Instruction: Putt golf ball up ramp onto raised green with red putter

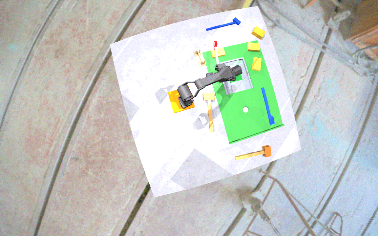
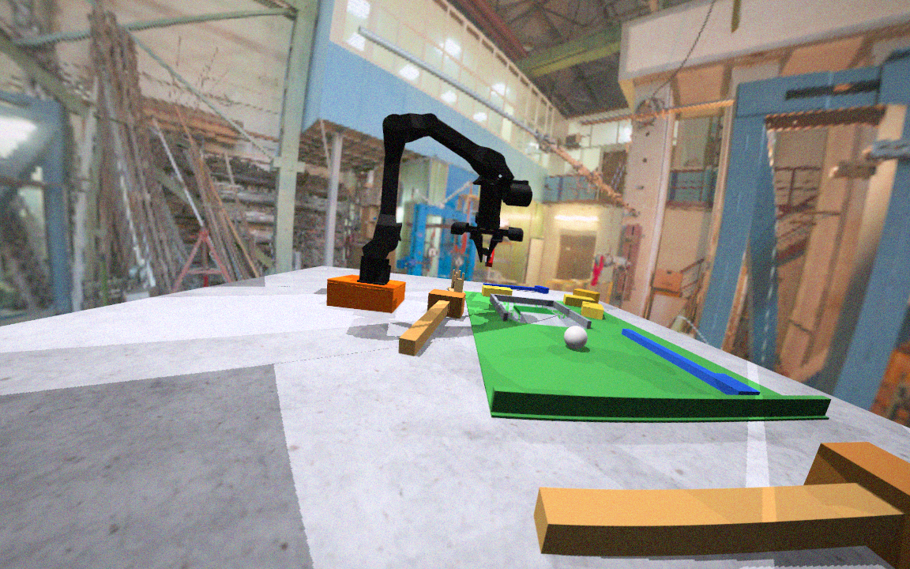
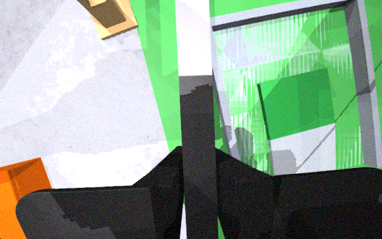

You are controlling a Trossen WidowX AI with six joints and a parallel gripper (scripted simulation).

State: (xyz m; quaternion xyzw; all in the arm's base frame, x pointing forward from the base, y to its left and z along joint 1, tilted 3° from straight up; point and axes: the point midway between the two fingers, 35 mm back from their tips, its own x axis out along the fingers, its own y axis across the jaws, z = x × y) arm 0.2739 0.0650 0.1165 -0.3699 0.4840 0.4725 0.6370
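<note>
Now: the red putter 3 cm ahead of my gripper tip, 11 cm to the left of it and 2 cm above it. From my gripper tip the other things lie so: white golf ball (13 cm ahead, 29 cm to the right, 10 cm below); then blue putter (25 cm ahead, 41 cm to the left, 11 cm below); then green mat (20 cm ahead, 14 cm to the right, 13 cm below).
</note>
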